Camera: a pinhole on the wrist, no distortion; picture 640 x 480 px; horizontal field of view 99.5 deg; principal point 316.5 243.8 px. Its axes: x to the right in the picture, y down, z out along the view. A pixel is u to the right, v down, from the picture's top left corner.
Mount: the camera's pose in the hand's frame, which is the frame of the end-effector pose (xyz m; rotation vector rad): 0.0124 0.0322 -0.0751 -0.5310 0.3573 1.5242
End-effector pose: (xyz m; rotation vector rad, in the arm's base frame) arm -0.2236 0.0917 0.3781 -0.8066 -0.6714 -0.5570
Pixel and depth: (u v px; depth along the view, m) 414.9 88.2 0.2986
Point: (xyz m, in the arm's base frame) 0.0303 0.3347 0.4249
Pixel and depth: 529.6 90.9 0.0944
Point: -0.0763 0.1408 0.3361
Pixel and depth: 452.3 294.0 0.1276
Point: -0.1331 0.1804 0.2879
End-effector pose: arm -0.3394 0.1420 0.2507 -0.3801 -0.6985 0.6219
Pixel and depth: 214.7 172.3 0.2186
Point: -0.4553 0.2513 0.3417
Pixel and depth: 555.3 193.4 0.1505
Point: -0.4007 0.3288 0.1351
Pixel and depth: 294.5 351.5 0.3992
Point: -0.7181 0.2135 0.2348
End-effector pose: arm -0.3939 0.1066 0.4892 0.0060 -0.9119 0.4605
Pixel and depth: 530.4 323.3 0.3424
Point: -0.6675 0.4491 0.3535
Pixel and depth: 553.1 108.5 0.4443
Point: -0.6101 0.7059 0.5963
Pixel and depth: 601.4 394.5 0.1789
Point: -0.5281 0.3318 0.3374
